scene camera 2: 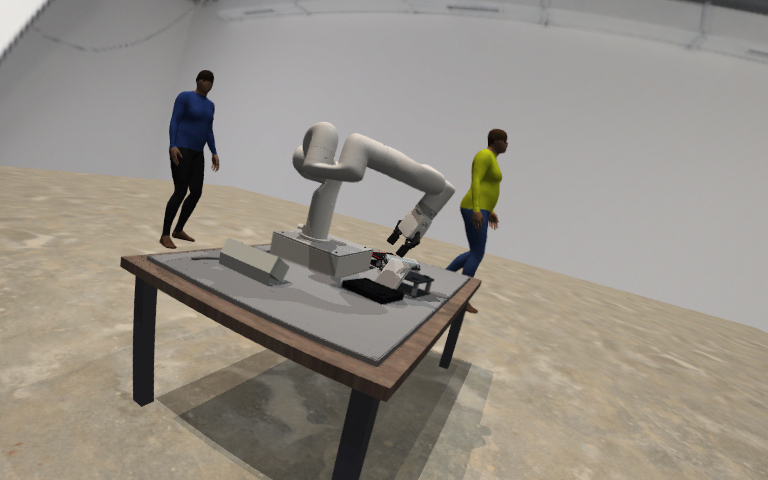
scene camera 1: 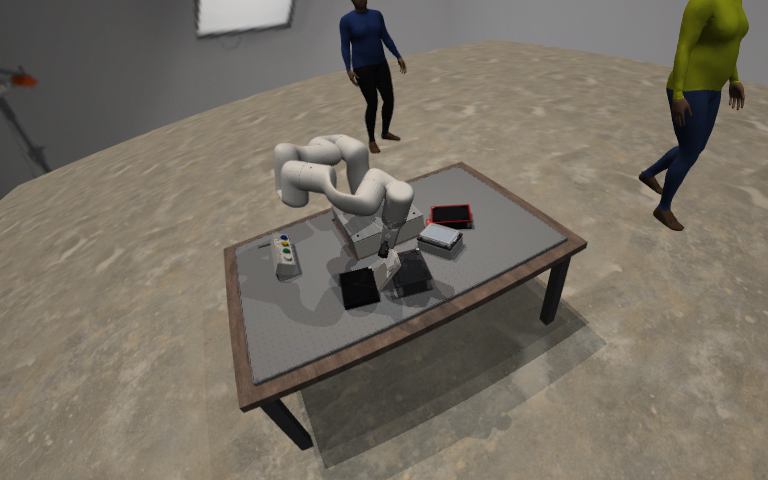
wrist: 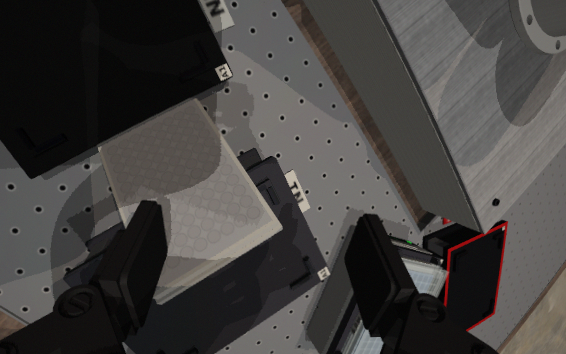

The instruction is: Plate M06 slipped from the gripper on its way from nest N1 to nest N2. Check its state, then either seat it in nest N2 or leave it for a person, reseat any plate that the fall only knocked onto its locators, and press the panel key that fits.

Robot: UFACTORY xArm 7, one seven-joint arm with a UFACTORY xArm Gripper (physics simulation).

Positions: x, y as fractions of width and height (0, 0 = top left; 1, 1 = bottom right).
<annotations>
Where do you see a black nest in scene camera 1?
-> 0.47, 0.60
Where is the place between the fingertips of my gripper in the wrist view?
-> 0.46, 0.65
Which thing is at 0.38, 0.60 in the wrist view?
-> A white well plate.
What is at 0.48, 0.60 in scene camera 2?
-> A black nest.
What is my gripper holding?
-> Nothing.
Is my gripper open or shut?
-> Open.
</annotations>
